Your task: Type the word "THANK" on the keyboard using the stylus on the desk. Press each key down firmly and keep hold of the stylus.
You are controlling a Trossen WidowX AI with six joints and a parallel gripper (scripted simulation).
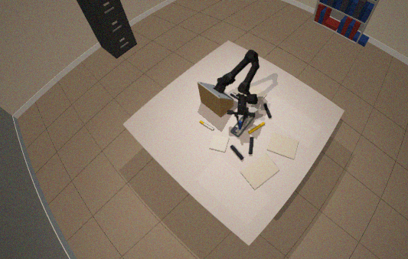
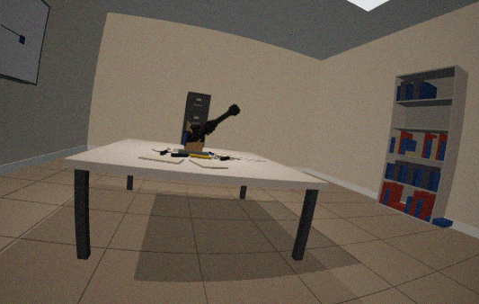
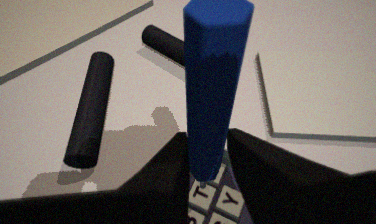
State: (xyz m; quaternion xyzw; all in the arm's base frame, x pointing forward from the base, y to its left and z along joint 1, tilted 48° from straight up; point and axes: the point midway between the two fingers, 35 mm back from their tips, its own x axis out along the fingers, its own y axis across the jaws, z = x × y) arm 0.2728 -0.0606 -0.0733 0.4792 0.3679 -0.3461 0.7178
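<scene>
My gripper tip is now 80 mm short of the yellow pen, 110 mm to the right of it and 80 mm above it. Round my gripper tip: blue stylus: 20 mm below.
</scene>
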